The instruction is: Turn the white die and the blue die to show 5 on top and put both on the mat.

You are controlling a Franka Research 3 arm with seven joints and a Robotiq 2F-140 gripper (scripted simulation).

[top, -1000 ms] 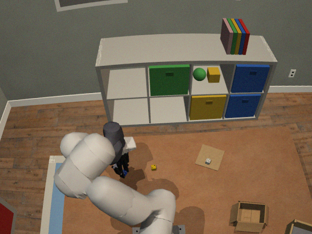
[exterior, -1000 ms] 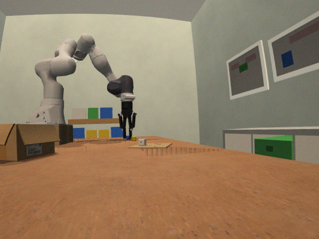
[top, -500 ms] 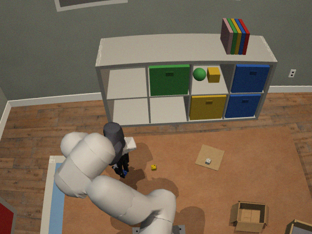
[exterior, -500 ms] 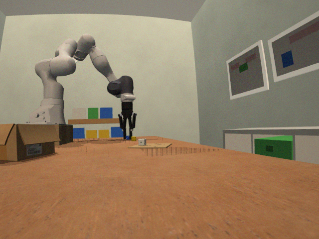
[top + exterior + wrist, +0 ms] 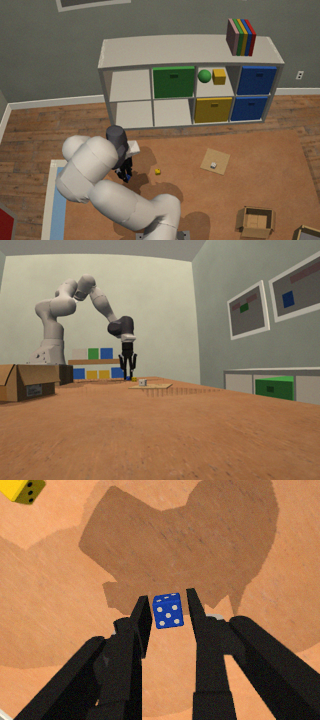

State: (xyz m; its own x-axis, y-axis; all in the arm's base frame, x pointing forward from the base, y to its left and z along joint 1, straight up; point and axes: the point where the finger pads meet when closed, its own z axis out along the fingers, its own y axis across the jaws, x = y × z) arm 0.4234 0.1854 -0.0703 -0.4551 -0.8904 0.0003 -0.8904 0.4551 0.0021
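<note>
Now: the blue die 2 cm below my hand. Round my hand: tan mat 9 cm ahead, 48 cm to the right, 3 cm below; then yellow die 3 cm ahead, 16 cm to the right, 2 cm below; then white die 6 cm ahead, 46 cm to the right, 2 cm below.
</note>
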